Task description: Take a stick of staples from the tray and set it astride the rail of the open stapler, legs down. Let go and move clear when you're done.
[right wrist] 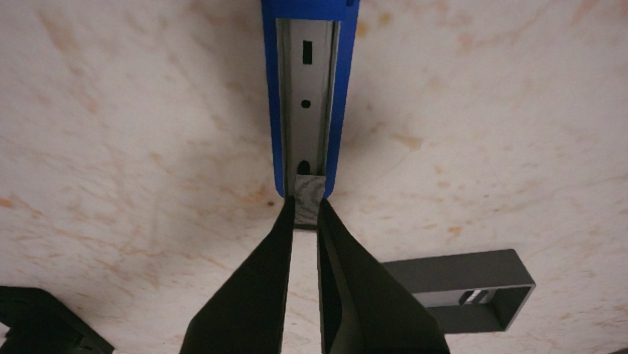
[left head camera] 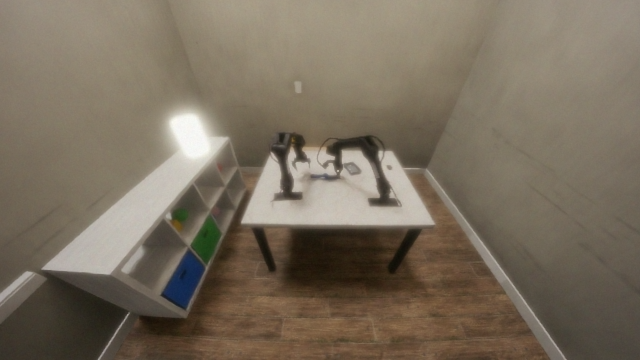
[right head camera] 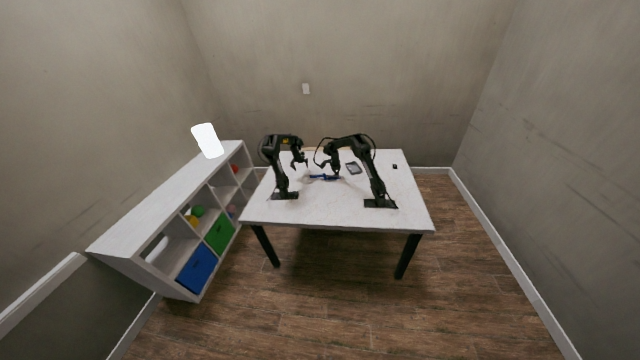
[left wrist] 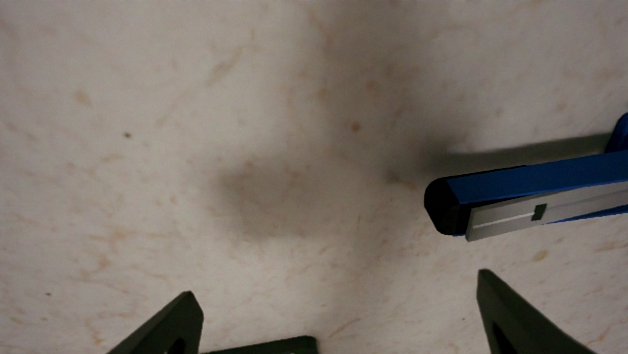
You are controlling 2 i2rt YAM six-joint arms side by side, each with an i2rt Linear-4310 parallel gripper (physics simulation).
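Places are measured from the left arm's base along level axes (x left, y ahead, z down), in metres.
Pixels of known places: left gripper, between the fingertips: (left head camera: pixel 303 169) (right head camera: pixel 302 169) (left wrist: pixel 329 292); right gripper, between the fingertips: (right wrist: pixel 306 205) (left head camera: pixel 338 174) (right head camera: pixel 336 174); left arm's base, origin of its link: (left head camera: pixel 288 196) (right head camera: pixel 285 196); right arm's base, origin of its link: (right wrist: pixel 56 323) (left head camera: pixel 382 202) (right head camera: pixel 379 204).
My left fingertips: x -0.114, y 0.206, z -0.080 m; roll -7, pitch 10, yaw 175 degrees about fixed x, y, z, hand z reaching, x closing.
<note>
Ahead of a thing's pixels: the offset from my left fingertips to its top centre.
The blue open stapler (left head camera: pixel 320 176) (right head camera: pixel 319 176) (left wrist: pixel 540 175) (right wrist: pixel 274 100) lies on the table. In the right wrist view its metal rail @[dx -0.235, dy -0.021, dz +0.052 m] (right wrist: pixel 306 135) runs up the picture. My right gripper (left head camera: pixel 338 173) (right head camera: pixel 336 174) (right wrist: pixel 306 205) is shut on a grey stick of staples @[dx -0.263, dy -0.018, dz +0.045 m] (right wrist: pixel 309 190) over the rail's lower end. Part of the stick overlaps the rail in that view; whether it touches is unclear. The dark grey tray @[dx -0.409, dy +0.086, dz +0.052 m] (left head camera: pixel 352 168) (right head camera: pixel 353 168) (right wrist: pixel 450 272) lies apart, with small light and dark pieces inside. My left gripper (left head camera: pixel 301 163) (right head camera: pixel 300 164) (left wrist: pixel 329 292) is open and empty, left of the stapler.
A small black object @[dx -0.742, dy +0.087, dz +0.065 m] (left head camera: pixel 389 167) (right head camera: pixel 394 166) lies near the table's right side. Black arm-base parts show at the bottom of the left wrist view (left wrist: pixel 265 346) and lower left of the right wrist view (right wrist: pixel 45 320). A white shelf unit (left head camera: pixel 125 200) (right head camera: pixel 160 195) stands left of the table.
</note>
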